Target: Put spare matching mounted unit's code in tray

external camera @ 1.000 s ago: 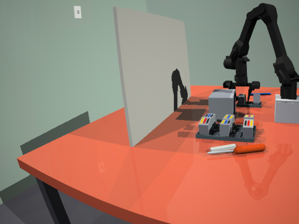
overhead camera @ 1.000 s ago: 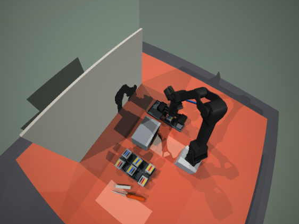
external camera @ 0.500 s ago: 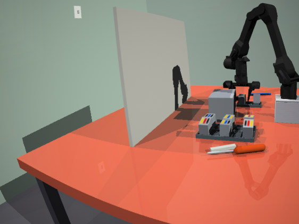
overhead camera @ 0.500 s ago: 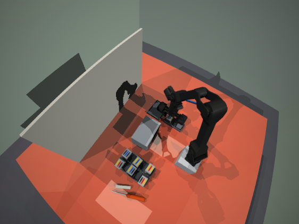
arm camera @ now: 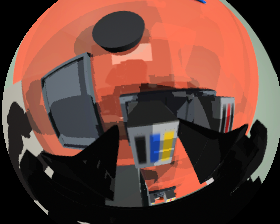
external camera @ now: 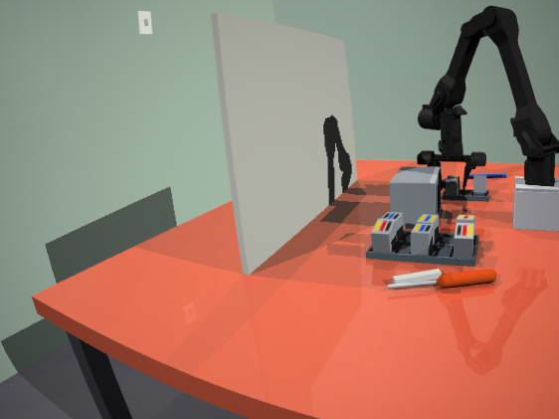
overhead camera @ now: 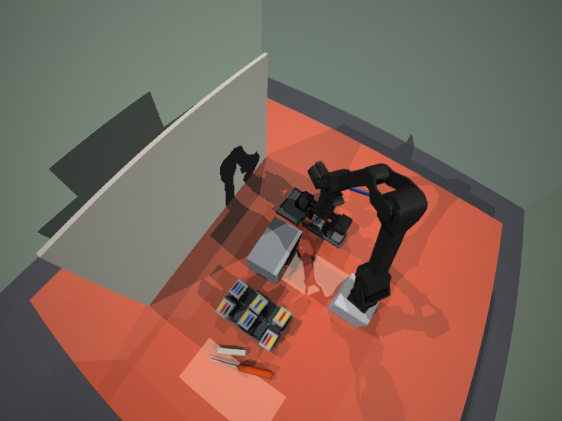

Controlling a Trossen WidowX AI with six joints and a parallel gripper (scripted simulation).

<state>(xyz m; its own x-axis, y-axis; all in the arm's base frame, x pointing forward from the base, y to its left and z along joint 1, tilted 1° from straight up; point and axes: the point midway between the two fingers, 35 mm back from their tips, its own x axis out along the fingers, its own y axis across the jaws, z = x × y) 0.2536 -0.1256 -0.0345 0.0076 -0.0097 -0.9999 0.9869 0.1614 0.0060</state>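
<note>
My gripper tip is 2 cm below the grey spare. From my gripper tip the other things lie so: dark tray (11 cm ahead, 1 cm below); black disc (4 cm ahead, 10 cm to the right, 1 cm below); dark holder (4 cm behind, 1 cm to the right, 1 cm below).
</note>
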